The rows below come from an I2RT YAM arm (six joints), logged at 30 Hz.
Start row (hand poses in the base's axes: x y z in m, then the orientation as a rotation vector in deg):
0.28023 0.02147 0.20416 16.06 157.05 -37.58
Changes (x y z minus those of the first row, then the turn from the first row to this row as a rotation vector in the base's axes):
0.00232 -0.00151 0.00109 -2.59 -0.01 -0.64
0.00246 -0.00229 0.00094 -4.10 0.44 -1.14
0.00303 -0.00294 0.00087 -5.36 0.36 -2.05
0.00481 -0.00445 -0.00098 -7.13 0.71 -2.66
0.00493 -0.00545 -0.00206 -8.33 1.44 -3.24
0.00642 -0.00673 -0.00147 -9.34 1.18 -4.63
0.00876 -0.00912 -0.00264 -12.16 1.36 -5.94
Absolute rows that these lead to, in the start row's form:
0.28255 0.01996 0.20525 16.36 155.98 -41.24
0.28269 0.01918 0.20510 16.59 155.76 -43.55
0.28326 0.01853 0.20503 17.57 155.12 -45.45
0.28504 0.01702 0.20318 17.92 154.62 -48.09
0.28516 0.01602 0.20210 18.26 154.72 -50.11
0.28665 0.01474 0.20269 20.02 153.95 -51.73
0.28899 0.01235 0.20152 21.11 152.62 -55.87

